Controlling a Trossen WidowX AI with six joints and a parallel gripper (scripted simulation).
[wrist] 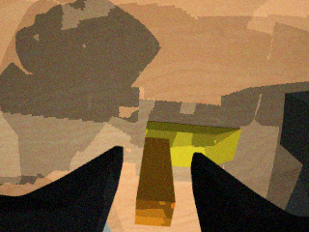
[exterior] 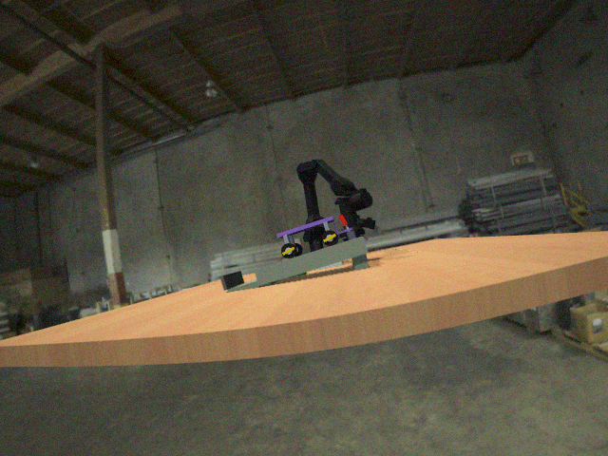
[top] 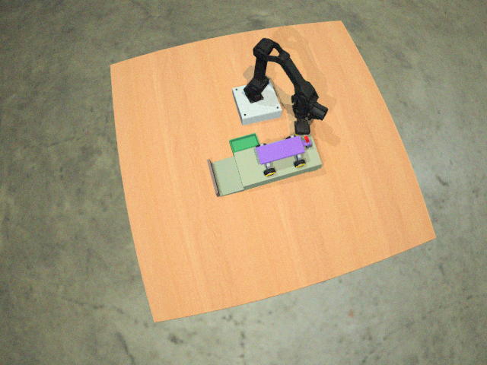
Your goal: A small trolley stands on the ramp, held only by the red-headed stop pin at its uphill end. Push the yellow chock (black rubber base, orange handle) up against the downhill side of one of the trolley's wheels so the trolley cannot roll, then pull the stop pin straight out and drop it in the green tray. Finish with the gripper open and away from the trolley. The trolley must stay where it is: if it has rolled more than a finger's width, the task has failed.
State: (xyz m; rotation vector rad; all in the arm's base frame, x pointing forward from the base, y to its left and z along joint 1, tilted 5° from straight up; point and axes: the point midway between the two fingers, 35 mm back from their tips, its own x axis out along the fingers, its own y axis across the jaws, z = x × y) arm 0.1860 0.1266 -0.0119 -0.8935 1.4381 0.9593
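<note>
Now: gripper tip 16 cm to the left of the purple trolley, 13 cm short of it and 8 cm below it. Also, from my gripper tip: yellow chock (2 cm ahead, 1 cm to the right, 1 cm below); grey ramp (17 cm to the right, 13 cm ahead, 2 cm above); red-headed stop pin (13 cm ahead, 11 cm above, 4 cm to the right).
</note>
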